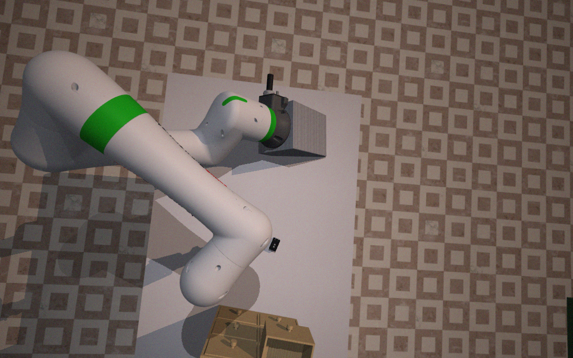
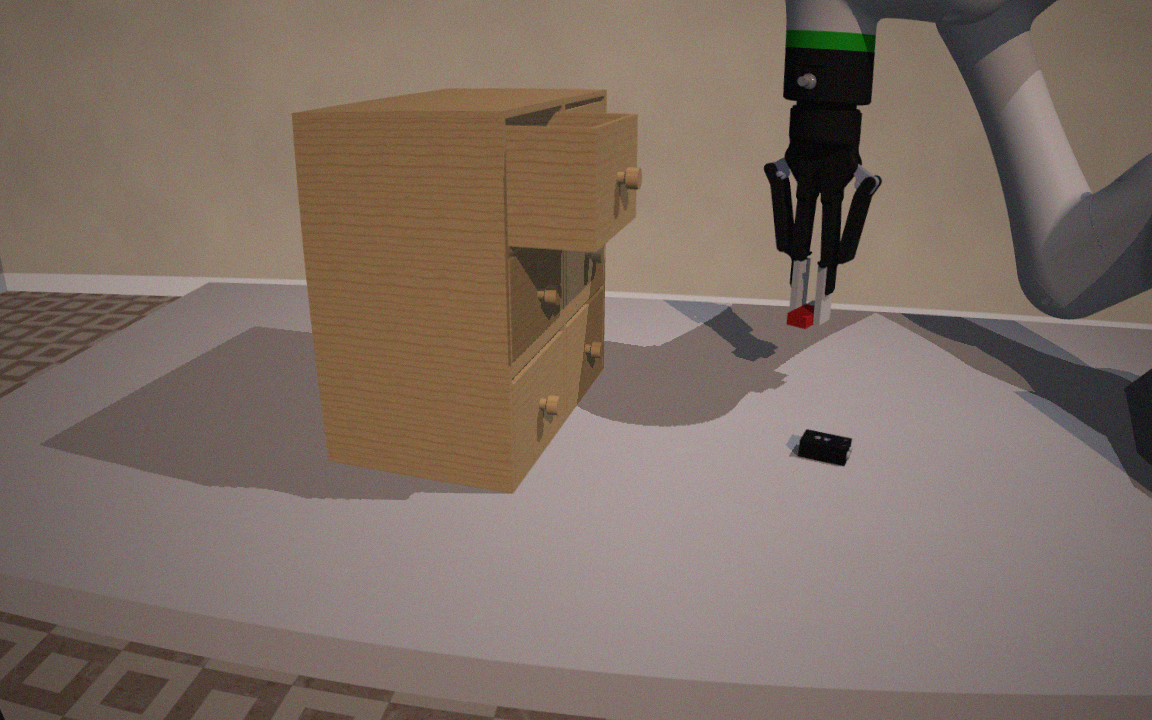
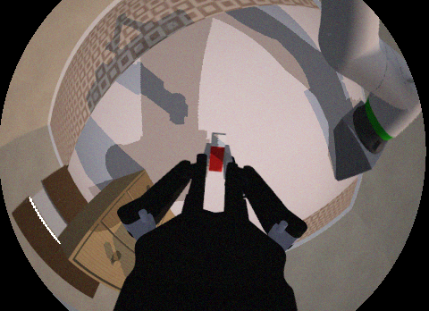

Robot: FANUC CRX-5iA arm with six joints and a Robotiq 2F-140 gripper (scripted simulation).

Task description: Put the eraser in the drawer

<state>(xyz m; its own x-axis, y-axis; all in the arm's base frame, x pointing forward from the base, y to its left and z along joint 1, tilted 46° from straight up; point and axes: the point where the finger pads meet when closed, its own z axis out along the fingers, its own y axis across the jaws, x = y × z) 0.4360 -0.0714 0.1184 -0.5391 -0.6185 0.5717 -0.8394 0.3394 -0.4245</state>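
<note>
Right now the small black block is 10 mm behind my hand, 170 mm to the left of it and 110 mm below it. From my hand the other things lie so: eraser (30 mm below).
</note>
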